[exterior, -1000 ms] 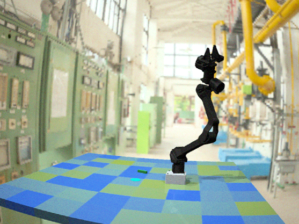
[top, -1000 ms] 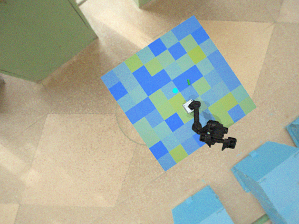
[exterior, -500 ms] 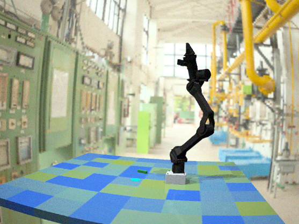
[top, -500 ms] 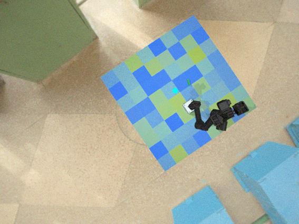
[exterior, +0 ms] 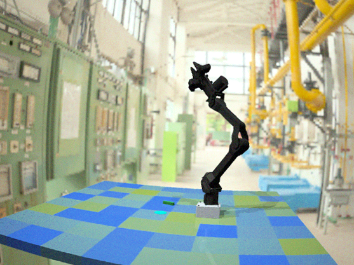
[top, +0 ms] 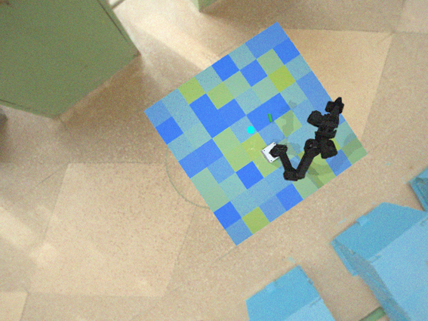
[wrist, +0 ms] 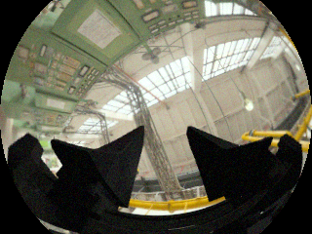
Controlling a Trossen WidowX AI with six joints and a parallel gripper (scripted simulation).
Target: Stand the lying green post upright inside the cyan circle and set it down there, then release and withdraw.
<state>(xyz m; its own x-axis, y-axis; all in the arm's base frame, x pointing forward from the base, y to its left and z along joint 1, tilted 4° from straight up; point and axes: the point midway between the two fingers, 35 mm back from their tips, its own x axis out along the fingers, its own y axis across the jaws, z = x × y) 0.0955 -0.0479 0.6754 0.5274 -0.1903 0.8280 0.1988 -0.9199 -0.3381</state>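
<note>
My gripper tip is now 9 cm short of the green post, 8 cm to the left of it and 75 cm above it. Round my gripper tip: cyan circle 13 cm ahead, 9 cm to the left, 75 cm below.
</note>
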